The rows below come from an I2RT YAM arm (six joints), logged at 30 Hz.
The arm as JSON. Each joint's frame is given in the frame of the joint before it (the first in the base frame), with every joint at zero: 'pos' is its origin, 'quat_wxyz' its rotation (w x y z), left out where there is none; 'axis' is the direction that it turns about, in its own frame. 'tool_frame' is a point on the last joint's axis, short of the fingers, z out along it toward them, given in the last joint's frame.
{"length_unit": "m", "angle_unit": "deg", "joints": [
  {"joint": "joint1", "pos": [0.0, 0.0, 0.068], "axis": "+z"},
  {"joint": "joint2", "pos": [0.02, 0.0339, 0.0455], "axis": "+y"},
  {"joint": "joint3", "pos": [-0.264, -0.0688, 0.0], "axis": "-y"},
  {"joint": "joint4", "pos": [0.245, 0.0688, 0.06], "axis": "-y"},
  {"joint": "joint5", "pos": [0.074, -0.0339, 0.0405], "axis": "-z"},
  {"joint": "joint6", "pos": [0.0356, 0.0, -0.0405], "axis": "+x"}
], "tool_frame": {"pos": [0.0, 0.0, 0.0], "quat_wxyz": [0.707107, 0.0, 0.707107, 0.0]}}
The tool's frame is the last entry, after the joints.
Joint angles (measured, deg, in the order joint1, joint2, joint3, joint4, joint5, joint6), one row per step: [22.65, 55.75, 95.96, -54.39, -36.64, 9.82]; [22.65, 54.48, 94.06, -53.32, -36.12, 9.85]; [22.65, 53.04, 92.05, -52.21, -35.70, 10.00]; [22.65, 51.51, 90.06, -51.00, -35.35, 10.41]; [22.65, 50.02, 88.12, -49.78, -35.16, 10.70]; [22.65, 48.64, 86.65, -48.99, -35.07, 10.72]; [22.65, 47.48, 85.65, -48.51, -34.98, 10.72]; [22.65, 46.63, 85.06, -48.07, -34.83, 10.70]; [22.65, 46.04, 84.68, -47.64, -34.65, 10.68]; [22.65, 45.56, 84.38, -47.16, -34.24, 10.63]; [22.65, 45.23, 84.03, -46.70, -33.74, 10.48]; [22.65, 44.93, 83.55, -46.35, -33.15, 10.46]
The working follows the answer.
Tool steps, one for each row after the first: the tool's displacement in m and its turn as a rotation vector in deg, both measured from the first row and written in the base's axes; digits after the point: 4 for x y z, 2 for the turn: [-0.0019, -0.0011, -0.0043, 0.07, -0.43, -0.51]; [-0.0046, -0.0024, -0.0088, 0.26, -0.84, -0.95]; [-0.0078, -0.0040, -0.0131, 0.69, -1.21, -1.37]; [-0.0109, -0.0053, -0.0173, 1.10, -1.69, -1.60]; [-0.0148, -0.0070, -0.0204, 1.37, -2.32, -1.69]; [-0.0187, -0.0087, -0.0224, 1.61, -2.92, -1.78]; [-0.0219, -0.0101, -0.0232, 1.85, -3.59, -1.92]; [-0.0241, -0.0112, -0.0234, 2.06, -4.21, -2.09]; [-0.0258, -0.0121, -0.0233, 2.23, -4.89, -2.48]; [-0.0264, -0.0126, -0.0236, 2.25, -5.45, -2.95]; [-0.0264, -0.0129, -0.0248, 2.21, -5.67, -3.53]
Tool pose at each row, in the base's axes (x y z in m, rotation vector in deg; rounded; the steps above come from the unrounded poses): [0.1018, 0.0655, 0.5106, -38.34, 100.55, 55.82]; [0.0999, 0.0644, 0.5063, -37.99, 100.23, 55.31]; [0.0973, 0.0631, 0.5018, -37.61, 99.83, 54.98]; [0.0941, 0.0616, 0.4975, -37.09, 99.33, 54.86]; [0.0910, 0.0602, 0.4933, -36.79, 98.71, 54.80]; [0.0871, 0.0585, 0.4902, -36.78, 98.01, 54.65]; [0.0831, 0.0568, 0.4881, -36.77, 97.37, 54.49]; [0.0799, 0.0554, 0.4874, -36.74, 96.67, 54.26]; [0.0777, 0.0544, 0.4872, -36.68, 96.03, 54.01]; [0.0761, 0.0534, 0.4873, -36.46, 95.41, 53.55]; [0.0755, 0.0529, 0.4870, -36.23, 94.99, 52.97]; [0.0755, 0.0526, 0.4858, -35.81, 94.92, 52.45]

